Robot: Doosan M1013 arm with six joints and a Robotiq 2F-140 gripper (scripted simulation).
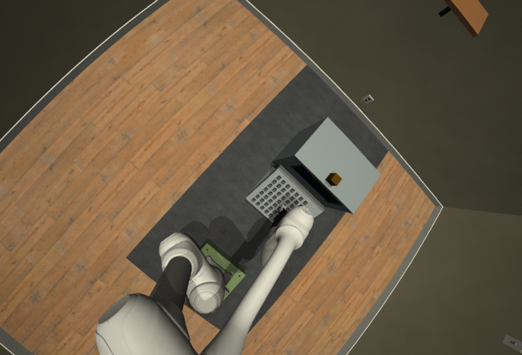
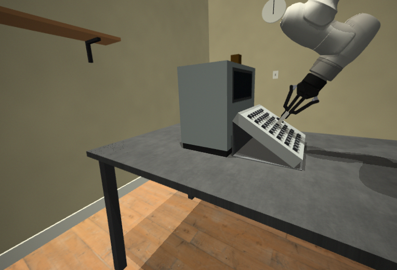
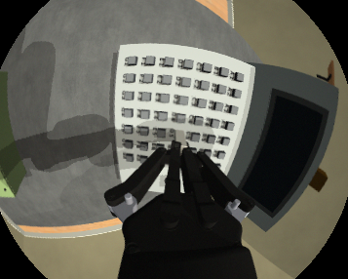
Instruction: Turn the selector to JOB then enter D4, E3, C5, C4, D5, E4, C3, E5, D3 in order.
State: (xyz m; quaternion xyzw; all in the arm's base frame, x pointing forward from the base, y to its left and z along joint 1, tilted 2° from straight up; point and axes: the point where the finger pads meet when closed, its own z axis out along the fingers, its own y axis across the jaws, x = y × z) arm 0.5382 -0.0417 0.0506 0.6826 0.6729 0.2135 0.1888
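My hand is 1 cm past the key E4, 3 cm to the right of it and 5 cm above it. Also, from my hand: keypad: 5 cm ahead, 1 cm to the right, 7 cm below; then black selector knob: 2 cm ahead, 13 cm to the right, 3 cm below.
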